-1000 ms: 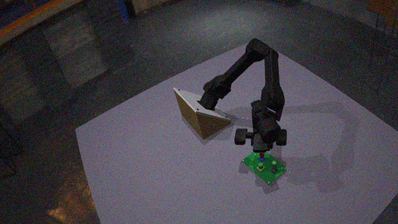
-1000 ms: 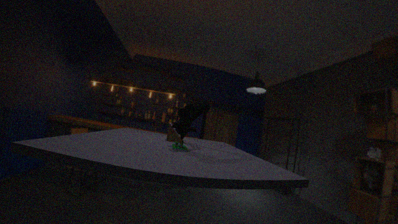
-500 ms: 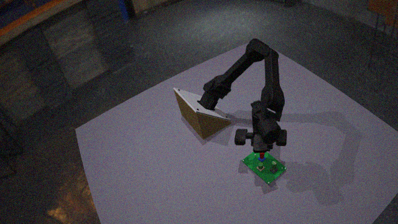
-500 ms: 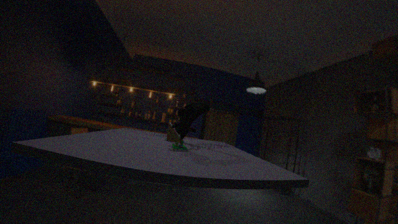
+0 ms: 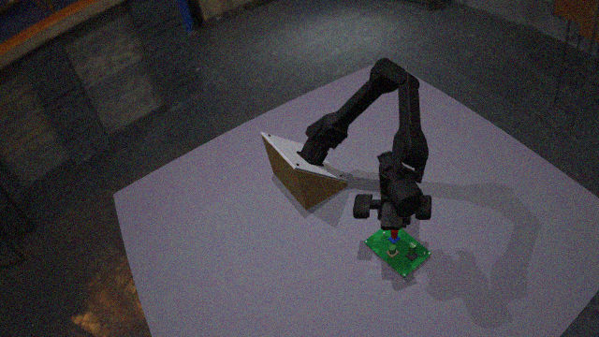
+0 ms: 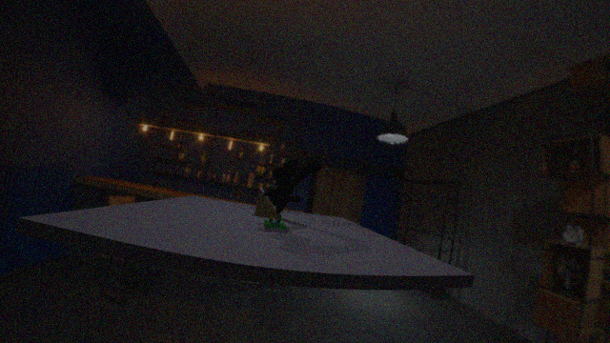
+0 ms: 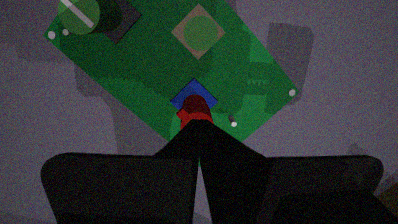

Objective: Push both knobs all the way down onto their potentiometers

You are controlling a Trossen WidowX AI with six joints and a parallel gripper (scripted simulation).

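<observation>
My gripper tip is now 10 mm above the red knob. Also, from my gripper tip: green knob 80 mm ahead, 10 mm to the right.
</observation>
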